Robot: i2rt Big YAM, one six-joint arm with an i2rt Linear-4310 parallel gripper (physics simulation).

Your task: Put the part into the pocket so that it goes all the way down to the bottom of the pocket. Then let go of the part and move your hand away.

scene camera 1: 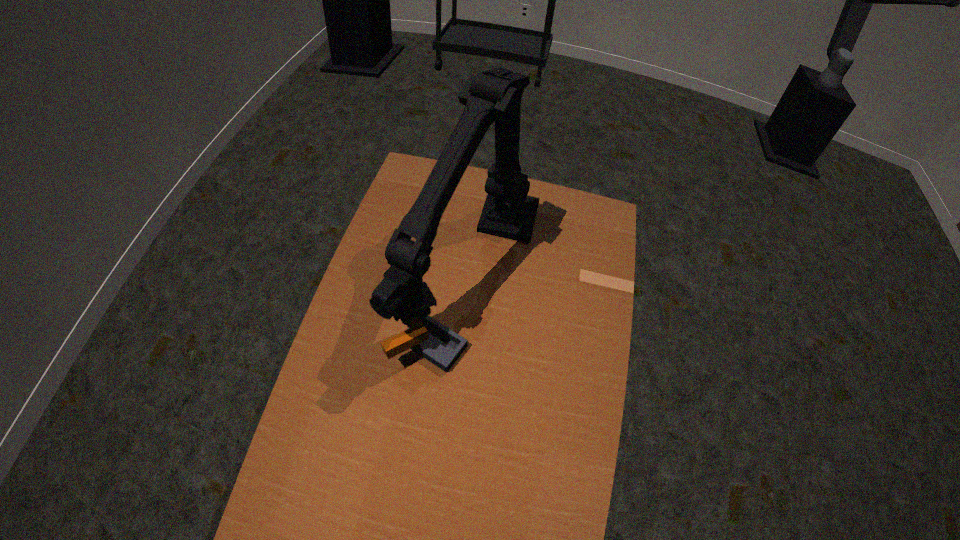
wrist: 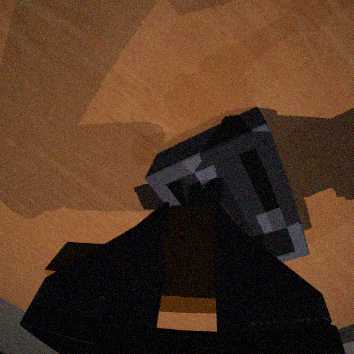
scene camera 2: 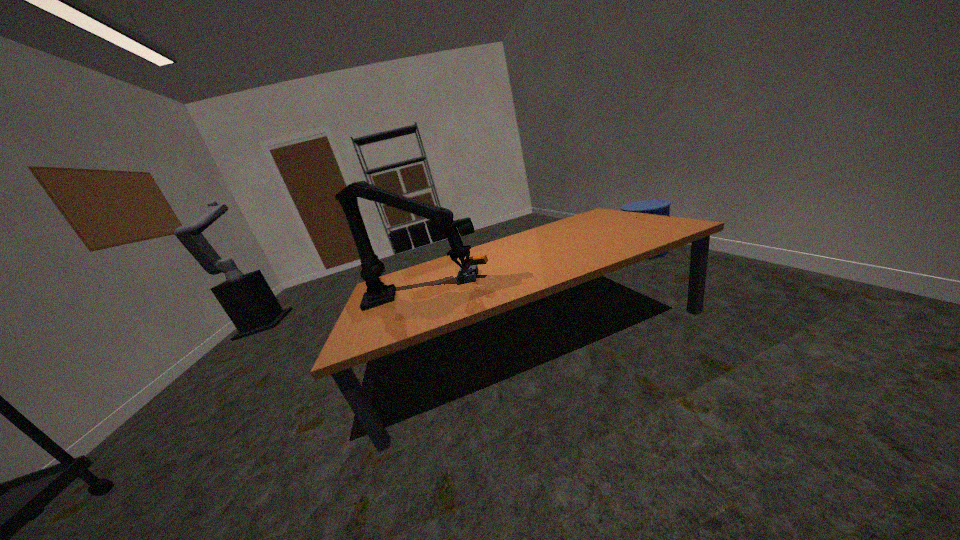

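Pixels of known places: gripper, fingertip midpoint: [scene camera 1: 412, 323] [wrist: 191, 211] [scene camera 2: 465, 268]; arm's base, origin of the base link: [scene camera 1: 509, 212] [scene camera 2: 378, 294].
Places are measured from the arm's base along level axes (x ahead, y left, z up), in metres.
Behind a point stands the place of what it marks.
Note:
The orange part [scene camera 1: 401, 342] @[x 0.522, y -0.143, z 0.079 m] [scene camera 2: 478, 259] @[x 0.516, y -0.169, z 0.072 m] [wrist: 190, 250] @[x 0.448, y -0.140, z 0.067 m] is a bar held between the fingers of my gripper [scene camera 1: 429, 328] @[x 0.449, y -0.143, z 0.041 m] [scene camera 2: 461, 262] @[x 0.449, y -0.143, z 0.041 m] [wrist: 191, 211] @[x 0.449, y -0.143, z 0.041 m]. One end sticks out sideways to the left past the block in scene camera 1; in scene camera 2 it is above the block. The grey block with the pocket [scene camera 1: 446, 354] @[x 0.491, y -0.046, z 0.008 m] [scene camera 2: 468, 274] @[x 0.458, y -0.117, z -0.003 m] [wrist: 274, 170] @[x 0.409, y -0.110, z 0.008 m] is on the table, turned at an angle in the wrist view, with dark shadowed recesses in its top. My gripper is shut on the part, with its fingertips over the block's near side. The fingers hide the part's far end and its height over the pocket.
The wooden table [scene camera 1: 510, 429] @[x 0.625, y 0.149, z -0.029 m] [scene camera 2: 590, 248] @[x 1.061, y -0.228, z -0.028 m] bears the arm's base [scene camera 1: 508, 216] @[x 0.041, y 0.004, z 0.029 m] [scene camera 2: 377, 296] @[x 0.006, y -0.058, z 0.011 m] behind the block. Dark arm shadows lie on the table around the block. A pale strip [scene camera 1: 606, 280] lies near the table's right edge in scene camera 1.

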